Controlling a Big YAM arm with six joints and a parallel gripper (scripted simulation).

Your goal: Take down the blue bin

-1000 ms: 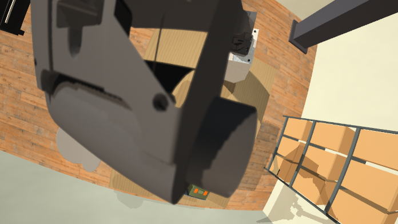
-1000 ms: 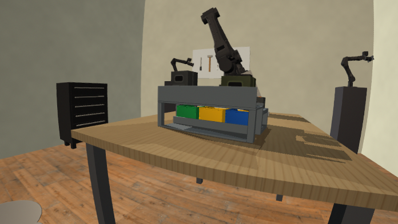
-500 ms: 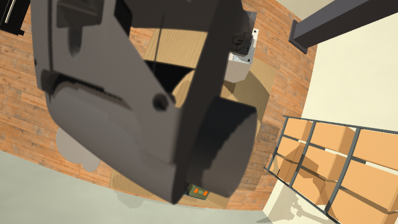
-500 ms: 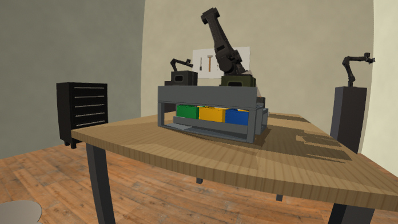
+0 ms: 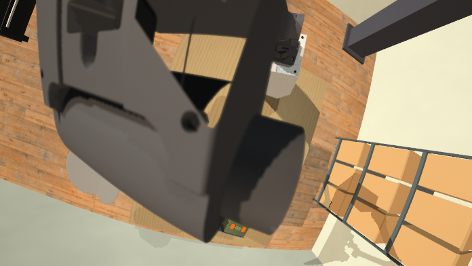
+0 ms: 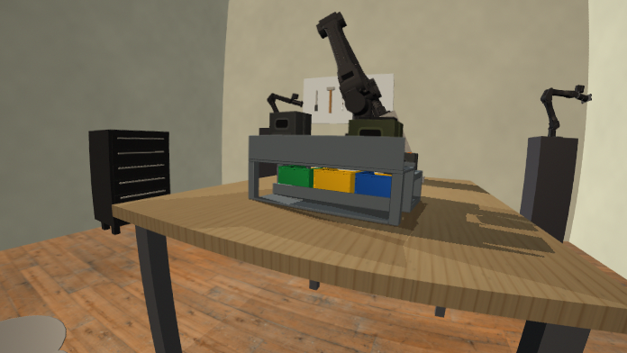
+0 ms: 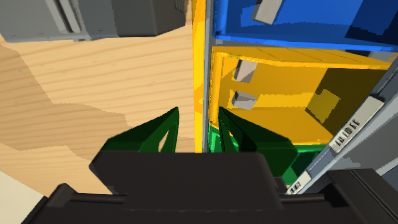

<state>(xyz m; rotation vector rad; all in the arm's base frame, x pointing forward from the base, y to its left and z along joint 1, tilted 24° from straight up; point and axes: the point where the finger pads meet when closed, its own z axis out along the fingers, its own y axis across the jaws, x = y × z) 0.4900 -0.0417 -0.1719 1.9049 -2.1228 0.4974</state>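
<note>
The yellow rod lies 30 mm below my hand. From my hand the other things lie so: grey case 30 mm behind, 120 mm to the left, 20 mm below; yellow bin 100 mm ahead, 10 mm to the right, 40 mm below; blue open bin 120 mm ahead, 100 mm to the left, 40 mm below.
</note>
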